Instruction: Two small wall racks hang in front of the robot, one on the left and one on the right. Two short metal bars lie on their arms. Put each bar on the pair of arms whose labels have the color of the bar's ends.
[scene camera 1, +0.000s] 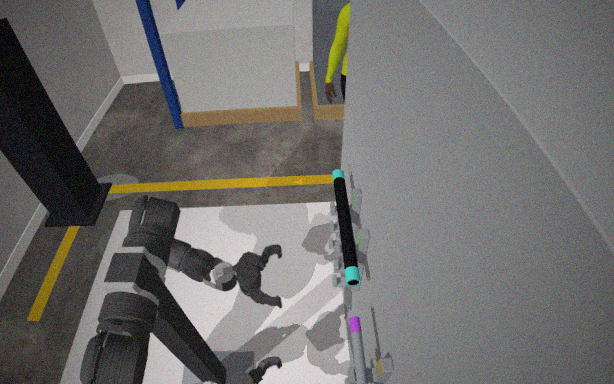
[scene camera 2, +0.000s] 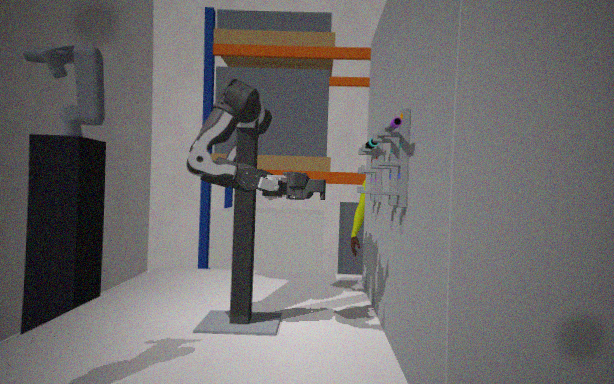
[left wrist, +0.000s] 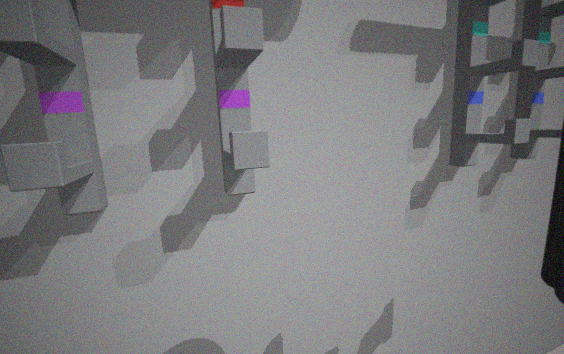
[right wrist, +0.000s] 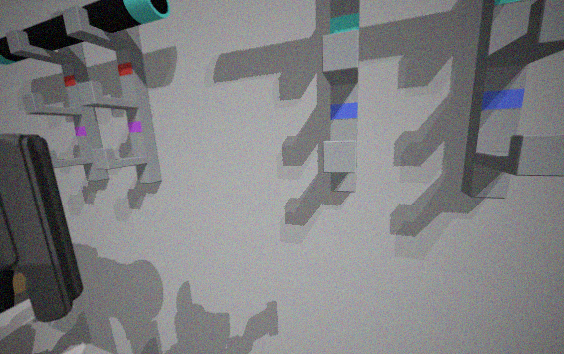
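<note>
The black bar with cyan ends lies on the top arms of the left rack, at green labels; lower labels are red and magenta. The grey bar with magenta ends lies on the top arms of the right rack, at orange labels; lower labels are teal and blue. My left gripper is open and empty, back from its rack. My right gripper is open, back from the right rack; in scene camera 1 it is partly cut off.
The racks hang side by side on the grey wall. The pedestal stands back from them. A black column and a blue-posted shelf unit stand farther away. A yellow-sleeved arm shows beyond the racks.
</note>
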